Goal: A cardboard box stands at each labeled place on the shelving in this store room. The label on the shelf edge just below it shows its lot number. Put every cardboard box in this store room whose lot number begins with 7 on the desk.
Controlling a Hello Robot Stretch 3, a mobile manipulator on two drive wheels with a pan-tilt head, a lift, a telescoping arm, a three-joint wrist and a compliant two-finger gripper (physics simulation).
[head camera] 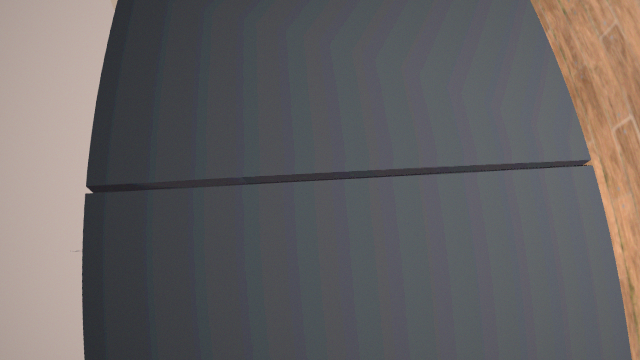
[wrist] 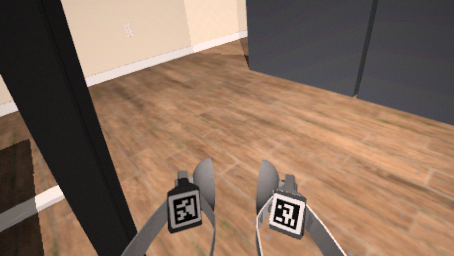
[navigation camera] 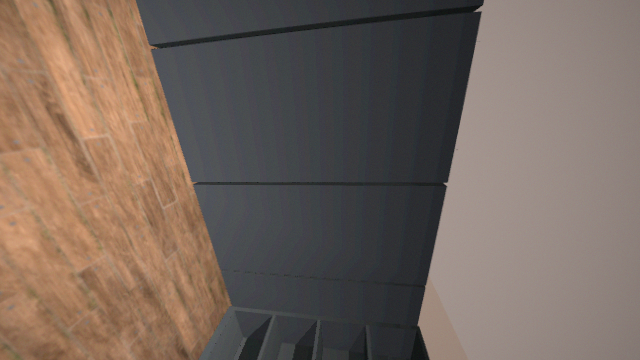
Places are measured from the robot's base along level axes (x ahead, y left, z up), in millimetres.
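Pixels of known places: gripper, fingertip midpoint: (wrist: 235, 177).
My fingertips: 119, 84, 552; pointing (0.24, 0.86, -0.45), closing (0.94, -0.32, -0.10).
Observation:
Behind a point stands the place of what it marks, as x, y, z.
My gripper (wrist: 235, 177) {119, 84, 552} is open and empty in the wrist view, above the wooden floor. Dark grey shelving panels (head camera: 350, 110) (navigation camera: 320, 110) (wrist: 305, 40) stand side by side with narrow gaps between them, their plain faces toward the cameras. At the bottom of the navigation view, part of a dark shelving unit with open compartments (navigation camera: 318, 337) {1953, -1265, 990} shows; its inside is dark and I cannot make out a box or label. Cardboard boxes, lot labels and the desk cannot be made out in these views.
The wooden floor (head camera: 612, 90) {1415, -178, 0} (navigation camera: 75, 175) {877, 115, 0} (wrist: 210, 120) {250, 1098, 0} runs along the foot of the panels. A black upright post (wrist: 65, 115) stands close at the left of the wrist view. Pale walls (head camera: 45, 150) {2243, -48, 2437} (navigation camera: 550, 175) {1476, 159, 2437} (wrist: 150, 30) {-11, 2568, 351} stand beyond, with a white baseboard and an outlet (wrist: 128, 30) {-213, 2469, 397}.

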